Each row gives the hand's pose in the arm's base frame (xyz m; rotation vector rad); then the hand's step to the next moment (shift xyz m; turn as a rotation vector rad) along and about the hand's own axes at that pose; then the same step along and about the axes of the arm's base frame.
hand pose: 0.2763 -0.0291 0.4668 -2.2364 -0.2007 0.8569
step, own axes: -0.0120 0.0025 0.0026 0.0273 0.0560 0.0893
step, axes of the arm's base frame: -0.0111 -0.0048 0.0032 -0.0415 0.0208 -0.0985
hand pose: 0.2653 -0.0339 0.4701 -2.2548 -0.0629 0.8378
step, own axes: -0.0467 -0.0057 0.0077 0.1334 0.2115 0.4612
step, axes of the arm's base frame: -0.0402 -0.0040 0.0253 -0.2055 0.1629 -0.4544
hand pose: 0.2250 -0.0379 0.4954 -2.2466 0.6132 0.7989
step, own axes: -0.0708 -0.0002 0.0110 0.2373 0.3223 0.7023
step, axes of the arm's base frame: -0.0537 0.0222 0.0419 -0.2890 0.2410 -0.7154
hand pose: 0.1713 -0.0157 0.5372 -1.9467 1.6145 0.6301
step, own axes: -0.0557 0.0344 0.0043 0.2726 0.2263 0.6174
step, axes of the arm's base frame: -0.0438 0.0389 0.0296 -0.1866 0.1730 -0.6648
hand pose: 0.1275 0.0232 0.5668 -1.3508 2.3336 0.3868
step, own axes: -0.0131 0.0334 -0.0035 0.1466 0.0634 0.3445
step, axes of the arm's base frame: -0.0240 0.0248 0.0104 -0.0469 0.0699 -0.3703
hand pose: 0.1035 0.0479 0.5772 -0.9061 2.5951 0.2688
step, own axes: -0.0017 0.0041 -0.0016 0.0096 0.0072 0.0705
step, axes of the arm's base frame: -0.0018 0.0036 0.0024 0.0087 0.0212 -0.0677
